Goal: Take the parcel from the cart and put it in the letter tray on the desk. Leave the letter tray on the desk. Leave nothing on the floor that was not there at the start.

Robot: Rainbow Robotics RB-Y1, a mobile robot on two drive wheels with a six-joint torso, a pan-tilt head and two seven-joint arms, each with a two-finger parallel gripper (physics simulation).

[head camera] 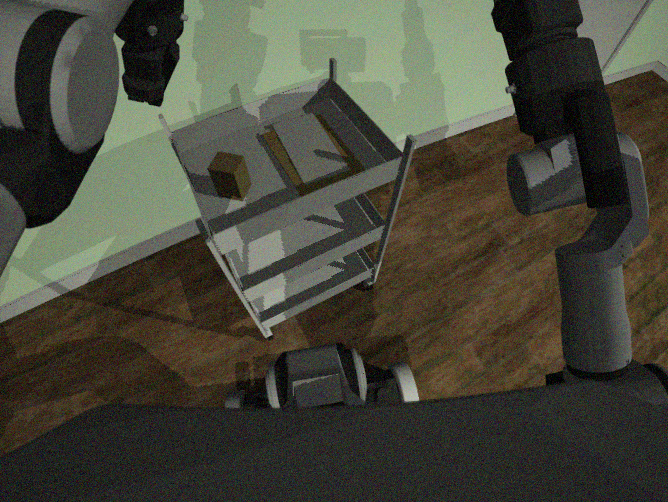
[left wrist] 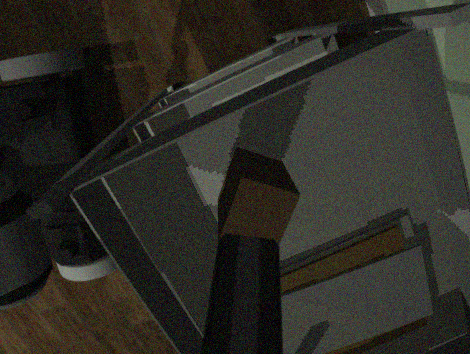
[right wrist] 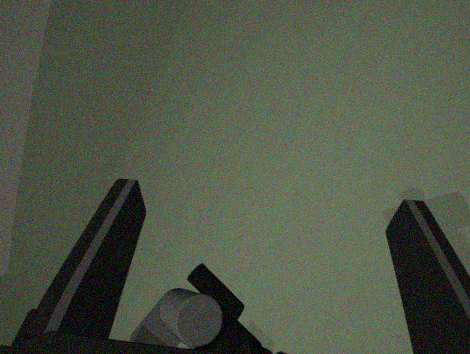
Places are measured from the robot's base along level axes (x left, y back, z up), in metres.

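Pixels of known places: left gripper, between the fingertips: (head camera: 155, 102) (left wrist: 246, 255); right gripper, between the fingertips: (right wrist: 267, 206); robot's base, origin of its link: (left wrist: 80, 156).
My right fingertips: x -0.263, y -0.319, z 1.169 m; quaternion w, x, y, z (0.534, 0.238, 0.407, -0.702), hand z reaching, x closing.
Ahead of a thing's pixels: the offset from my right fingertips to its top centre. Level surfaces: height alone.
The parcel, a small brown box @[dx +0.378, dy -0.123, dz -0.415 m] (head camera: 229, 175) (left wrist: 261, 207), stands near the left end of the top shelf of the grey cart (head camera: 324, 187) (left wrist: 360, 125). My left gripper (head camera: 145, 100) (left wrist: 246, 255) is shut and empty. In the head view it is up and to the left of the cart; in the left wrist view its fingertips overlap the lower edge of the box in the picture, with the box seen beyond them. My right gripper (right wrist: 267, 206) is open and empty, away from the cart, with the pale green wall beyond it. The desk and the letter tray do not show.
A grey-sided holder with a pale flat piece and brown strips @[dx +0.197, dy -0.218, dz -0.492 m] (head camera: 307, 148) (left wrist: 360, 300) lies beside the box on the top shelf. The cart has raised rims, corner posts (head camera: 394, 210) and lower shelves. A green wall (head camera: 378, 32) stands behind it, above a wooden floor @[dz -1.168 m] (head camera: 459, 296).
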